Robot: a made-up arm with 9 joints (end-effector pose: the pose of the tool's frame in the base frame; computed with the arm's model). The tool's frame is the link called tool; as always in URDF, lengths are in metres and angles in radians. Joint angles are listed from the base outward.
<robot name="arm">
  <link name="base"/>
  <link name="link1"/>
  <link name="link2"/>
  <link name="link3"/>
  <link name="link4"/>
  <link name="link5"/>
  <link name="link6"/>
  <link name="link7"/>
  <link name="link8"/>
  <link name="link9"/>
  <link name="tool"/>
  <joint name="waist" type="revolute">
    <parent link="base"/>
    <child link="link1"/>
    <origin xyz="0 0 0.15"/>
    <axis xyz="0 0 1"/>
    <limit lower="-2.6" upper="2.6" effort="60" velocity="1.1"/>
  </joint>
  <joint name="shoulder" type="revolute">
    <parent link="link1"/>
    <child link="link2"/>
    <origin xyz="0.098 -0.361 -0.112" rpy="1.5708 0 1.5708"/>
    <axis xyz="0 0 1"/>
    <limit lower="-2.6" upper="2.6" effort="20" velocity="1.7"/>
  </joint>
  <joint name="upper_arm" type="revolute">
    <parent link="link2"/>
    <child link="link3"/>
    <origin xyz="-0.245 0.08 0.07"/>
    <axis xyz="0 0 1"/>
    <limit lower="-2.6" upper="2.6" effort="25" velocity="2.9"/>
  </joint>
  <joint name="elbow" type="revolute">
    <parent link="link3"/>
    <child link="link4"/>
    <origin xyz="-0.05 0.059 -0.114" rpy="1.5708 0 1.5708"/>
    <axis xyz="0 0 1"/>
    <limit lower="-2.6" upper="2.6" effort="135" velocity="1.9"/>
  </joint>
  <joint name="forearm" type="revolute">
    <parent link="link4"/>
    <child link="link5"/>
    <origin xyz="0.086 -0.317 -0.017" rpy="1.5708 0 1.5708"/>
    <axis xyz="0 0 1"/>
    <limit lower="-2.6" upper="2.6" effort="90" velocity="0.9"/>
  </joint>
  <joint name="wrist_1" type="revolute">
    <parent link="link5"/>
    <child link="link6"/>
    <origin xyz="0.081 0.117 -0.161" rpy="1.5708 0 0"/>
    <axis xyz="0 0 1"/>
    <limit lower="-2.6" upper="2.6" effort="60" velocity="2.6"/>
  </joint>
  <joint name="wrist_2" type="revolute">
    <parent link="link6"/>
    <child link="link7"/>
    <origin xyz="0.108 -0.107 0.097" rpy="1.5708 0 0"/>
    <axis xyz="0 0 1"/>
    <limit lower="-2.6" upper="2.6" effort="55" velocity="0.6"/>
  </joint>
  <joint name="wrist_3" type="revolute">
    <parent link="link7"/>
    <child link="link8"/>
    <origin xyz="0.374 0.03 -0.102" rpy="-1.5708 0 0"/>
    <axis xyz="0 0 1"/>
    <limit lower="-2.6" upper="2.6" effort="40" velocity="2.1"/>
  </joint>
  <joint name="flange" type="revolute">
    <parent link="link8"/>
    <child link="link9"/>
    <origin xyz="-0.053 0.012 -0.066"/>
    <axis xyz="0 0 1"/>
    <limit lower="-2.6" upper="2.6" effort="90" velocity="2.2"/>
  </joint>
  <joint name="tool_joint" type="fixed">
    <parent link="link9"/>
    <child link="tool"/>
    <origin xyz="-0.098 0.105 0.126" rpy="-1.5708 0 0"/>
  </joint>
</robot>
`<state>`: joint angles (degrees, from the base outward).
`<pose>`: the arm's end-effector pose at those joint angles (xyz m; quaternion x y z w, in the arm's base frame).
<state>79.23 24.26 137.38 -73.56 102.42 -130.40 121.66 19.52 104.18</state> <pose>0.5830 -0.2112 0.0675 -0.1798 -0.5984 0.2218 0.7486</pose>
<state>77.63 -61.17 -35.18 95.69 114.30 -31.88 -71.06 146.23 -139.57</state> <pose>-0.3638 0.0165 0.0631 0.0974 0.8585 0.4981 0.0736</pose>
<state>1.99 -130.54 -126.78 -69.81 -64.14 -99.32 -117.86 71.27 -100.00</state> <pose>0.2030 -0.1841 0.0943 0.6035 -0.7240 0.3141 0.1142</pose>
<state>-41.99 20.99 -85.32 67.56 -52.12 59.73 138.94 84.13 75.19</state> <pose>-0.6718 -0.0565 0.3833 0.6281 -0.0838 -0.3920 0.6670</pose>
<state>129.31 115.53 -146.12 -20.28 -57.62 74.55 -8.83 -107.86 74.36</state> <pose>0.4216 -0.1592 0.1586 0.3230 -0.5373 0.5077 0.5910</pose>
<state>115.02 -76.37 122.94 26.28 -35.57 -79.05 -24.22 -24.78 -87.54</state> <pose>0.1657 -0.1904 -0.1235 0.5657 -0.5548 0.0112 0.6100</pose>
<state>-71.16 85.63 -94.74 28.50 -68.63 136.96 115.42 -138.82 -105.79</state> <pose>-0.9113 0.1194 0.0766 0.5271 0.4172 -0.0194 0.7401</pose>
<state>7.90 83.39 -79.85 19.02 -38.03 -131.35 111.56 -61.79 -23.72</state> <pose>-0.1261 -1.0397 -0.1322 0.2913 -0.5326 0.6479 0.4600</pose>
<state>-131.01 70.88 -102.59 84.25 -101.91 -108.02 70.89 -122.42 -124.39</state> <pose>0.0397 0.2125 0.3812 -0.3513 -0.8768 0.1838 0.2722</pose>
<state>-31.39 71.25 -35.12 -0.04 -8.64 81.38 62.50 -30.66 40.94</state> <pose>-0.6914 -0.5347 -0.2278 0.2768 -0.5543 -0.7388 0.2653</pose>
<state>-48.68 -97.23 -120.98 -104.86 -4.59 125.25 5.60 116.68 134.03</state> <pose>0.0663 0.3316 0.6644 -0.3096 0.4726 0.7949 0.2210</pose>
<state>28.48 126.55 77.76 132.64 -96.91 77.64 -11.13 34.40 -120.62</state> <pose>0.5971 0.1878 -0.1075 0.2521 0.2103 0.8390 0.4339</pose>
